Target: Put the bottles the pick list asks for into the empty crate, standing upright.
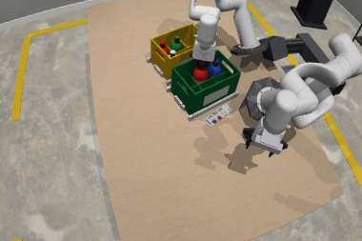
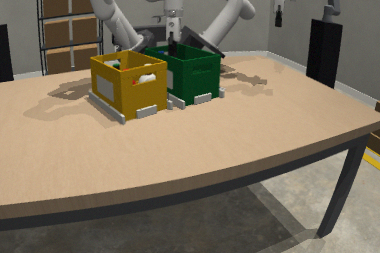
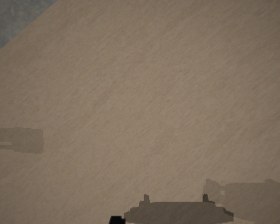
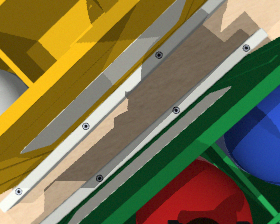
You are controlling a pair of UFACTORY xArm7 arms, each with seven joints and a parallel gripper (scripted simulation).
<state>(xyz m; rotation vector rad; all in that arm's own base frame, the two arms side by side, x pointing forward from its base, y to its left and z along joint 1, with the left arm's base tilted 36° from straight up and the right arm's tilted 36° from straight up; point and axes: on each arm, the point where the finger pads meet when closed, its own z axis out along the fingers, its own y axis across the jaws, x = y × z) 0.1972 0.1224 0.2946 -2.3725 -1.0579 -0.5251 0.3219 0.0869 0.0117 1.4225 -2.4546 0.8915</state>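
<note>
Right now the green crate is 20 mm behind my right hand, 40 mm to the left of it and 90 mm below it. The rest, counted from my right hand: yellow crate 80 mm ahead, 190 mm to the right, 90 mm below; white bottle 130 mm ahead, 100 mm to the right, 80 mm below; blue bottle 80 mm behind, 40 mm to the right, 80 mm below.
</note>
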